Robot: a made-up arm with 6 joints.
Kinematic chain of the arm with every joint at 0, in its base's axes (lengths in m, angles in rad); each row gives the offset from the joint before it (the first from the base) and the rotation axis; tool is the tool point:
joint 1: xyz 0 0 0.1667 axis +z
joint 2: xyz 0 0 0 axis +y
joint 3: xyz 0 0 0.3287 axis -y
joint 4: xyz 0 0 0 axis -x
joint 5: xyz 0.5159 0 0 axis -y
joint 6: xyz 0 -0.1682 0 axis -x
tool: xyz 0 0 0
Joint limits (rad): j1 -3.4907..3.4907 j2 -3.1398..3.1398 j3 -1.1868..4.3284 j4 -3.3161..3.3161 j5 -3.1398..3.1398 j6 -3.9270..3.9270
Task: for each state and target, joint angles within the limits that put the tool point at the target. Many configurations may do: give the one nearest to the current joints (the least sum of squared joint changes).
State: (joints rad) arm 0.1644 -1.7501 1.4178 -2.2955 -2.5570 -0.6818
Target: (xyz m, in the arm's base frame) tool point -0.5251 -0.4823 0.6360
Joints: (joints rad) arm 0.8647 -1.2257 1.4563 -2.1116 -2.5570 -0.6818
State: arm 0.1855 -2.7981 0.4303 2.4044 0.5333 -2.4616
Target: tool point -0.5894 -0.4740 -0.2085
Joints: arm 0.8024 -2.3374 0.8197 2.1665 0.5333 -2.4616
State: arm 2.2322 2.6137 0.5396 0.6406 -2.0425 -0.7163
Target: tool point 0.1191 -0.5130 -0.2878
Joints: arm 1.5415 3.1378 0.0435 0.6482 -2.0425 -0.7163
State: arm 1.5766 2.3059 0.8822 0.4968 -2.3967 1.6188
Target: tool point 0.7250 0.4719 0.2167
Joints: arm 0.7127 1.5150 1.3447 0.8014 -2.3967 1.6188
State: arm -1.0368 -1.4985 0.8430 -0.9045 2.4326 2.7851
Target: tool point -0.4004 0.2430 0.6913
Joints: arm -0.7746 -1.5464 0.5138 -0.8862 2.4326 2.7851
